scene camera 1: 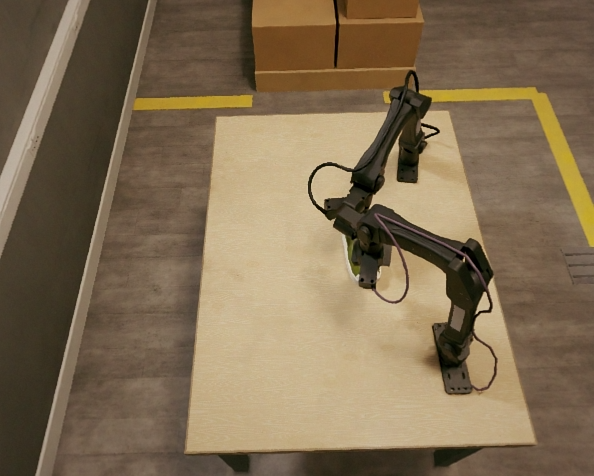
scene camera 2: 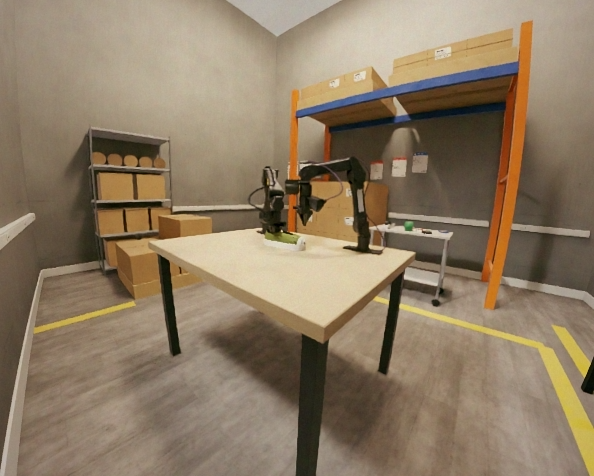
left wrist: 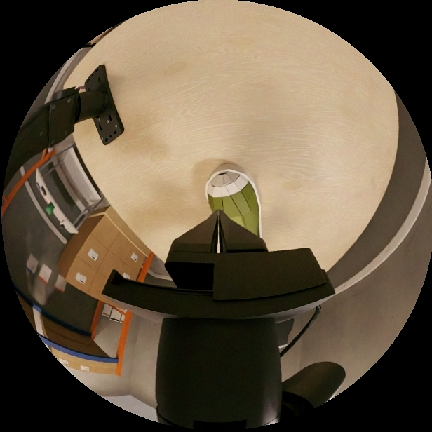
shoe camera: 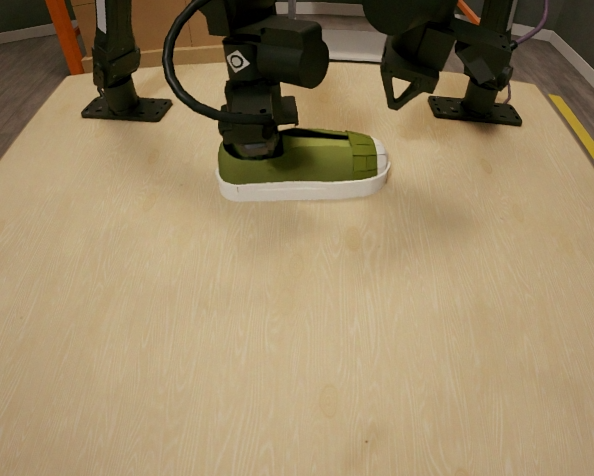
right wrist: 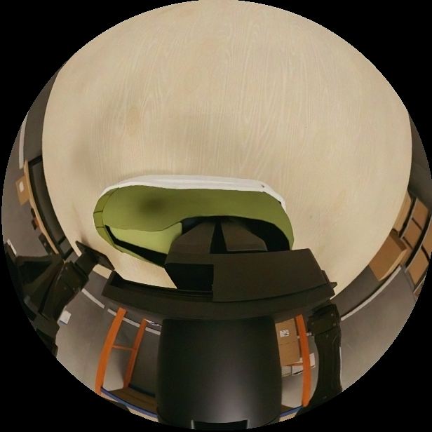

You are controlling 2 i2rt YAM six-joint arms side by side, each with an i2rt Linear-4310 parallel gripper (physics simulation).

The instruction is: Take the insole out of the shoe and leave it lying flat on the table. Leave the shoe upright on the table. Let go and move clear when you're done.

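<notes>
The green shoe [scene camera 1: 352,260] [scene camera 2: 281,238] [shoe camera: 320,165] [left wrist: 242,207] [right wrist: 150,210] with a white sole stands upright on the table [shoe camera: 300,325], its toe toward the right in the shoe camera. My right gripper [right wrist: 217,214] points down into the shoe's opening near the heel; its fingers are together, with their tips deep in shadow. I see no insole between them. The insole cannot be told apart from the dark inside of the shoe. My left gripper [scene camera 2: 304,224] [shoe camera: 395,107] [left wrist: 218,214] is shut and empty, held above the table near the toe end.
The two arms lean close together over the shoe in scene camera 1. The left arm's base [shoe camera: 475,111] and the right arm's base [shoe camera: 127,109] stand at the table's back edge. Cardboard boxes [scene camera 1: 295,47] and a white cart [scene camera 2: 425,235] stand on the floor beyond the table.
</notes>
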